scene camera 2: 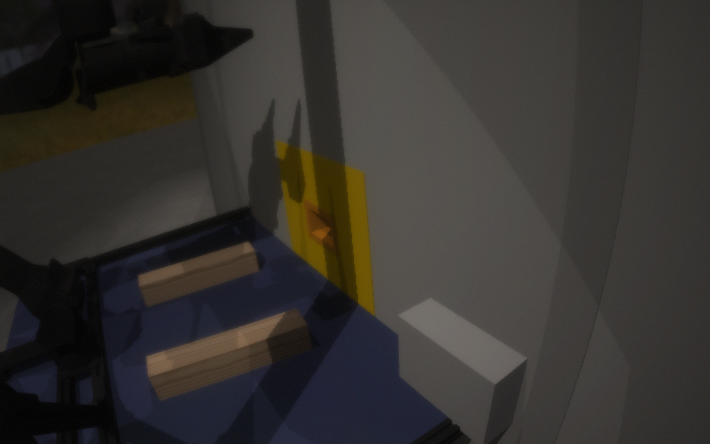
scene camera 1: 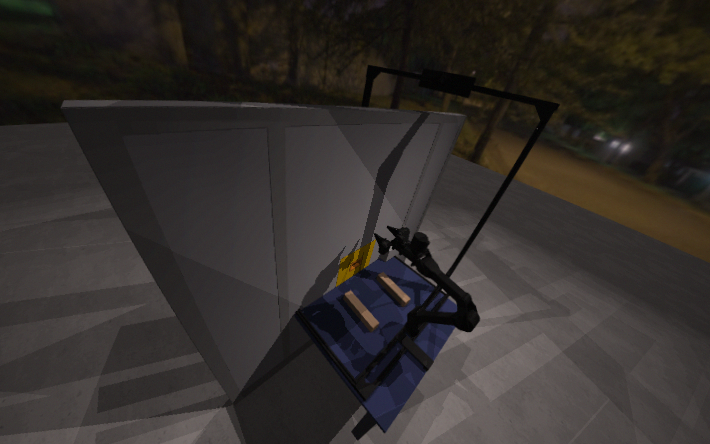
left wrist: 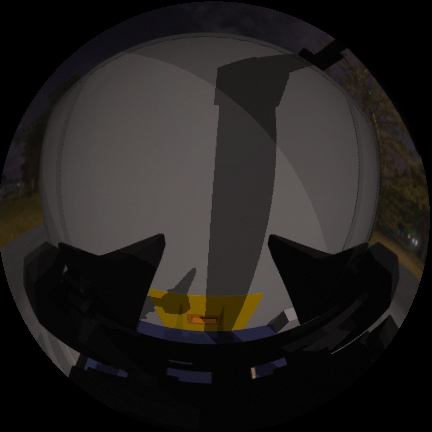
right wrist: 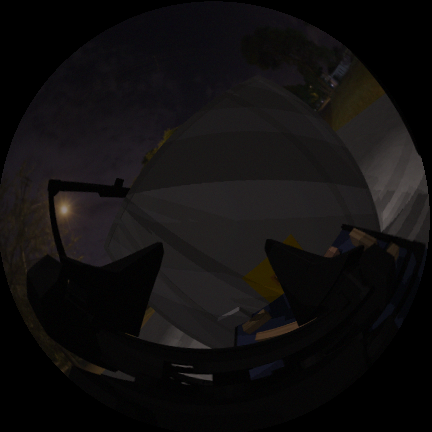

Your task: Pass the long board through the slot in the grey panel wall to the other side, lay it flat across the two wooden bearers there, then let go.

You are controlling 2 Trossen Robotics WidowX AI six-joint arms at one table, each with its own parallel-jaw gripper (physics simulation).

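Places are measured from the left arm's base along level axes (x ahead, y left, z up), in millimetres.
Where they show: left gripper, fingertip midpoint: (scene camera 2: 241, 37) (scene camera 1: 380, 230) (left wrist: 217, 240); right gripper, fingertip midpoint: (right wrist: 214, 246); left arm's base, origin of the base link: (scene camera 2: 79, 360) (scene camera 1: 411, 329).
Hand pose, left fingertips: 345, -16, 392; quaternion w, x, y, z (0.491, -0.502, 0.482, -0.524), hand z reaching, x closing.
Each offset is from my left fingertips to the top centre of the thing, as dx, dy, dz. "pt": to the spot under its first point.
The grey panel wall (scene camera 1: 324, 183) (scene camera 2: 445, 183) (left wrist: 135, 150) (right wrist: 250, 160) has an orange-rimmed slot @(pt +98, +0, -332) (scene camera 1: 354, 265) (scene camera 2: 319, 226) (left wrist: 204, 319) low in it. Two wooden bearers @(-107, +145, -367) (scene camera 1: 360, 310) @(-131, -102, -367) (scene camera 1: 393, 289) (scene camera 2: 228, 356) (scene camera 2: 198, 272) lie apart on the blue table. My left gripper (scene camera 1: 382, 232) (left wrist: 217, 240) is open and empty, above the bearers' table and facing the wall. My right gripper (right wrist: 214, 246) is open and empty on the wall's other side, its view tilted. A wooden strip, seemingly the long board @(+378, -43, -349) (right wrist: 276, 332), lies on the table there, partly hidden by the right finger and gripper body.
A yellow plate @(pt +87, -116, -280) (scene camera 2: 361, 235) (left wrist: 245, 305) (right wrist: 260, 280) surrounds the slot. A pale grey block @(pt +65, -326, -311) (scene camera 2: 460, 335) (left wrist: 290, 316) stands against the wall. Shorter wooden blocks @(+225, -215, -368) (right wrist: 256, 321) @(+327, +326, -349) (right wrist: 362, 237) lie on the right arm's side. A black frame (scene camera 1: 447, 82) rises over the left arm.
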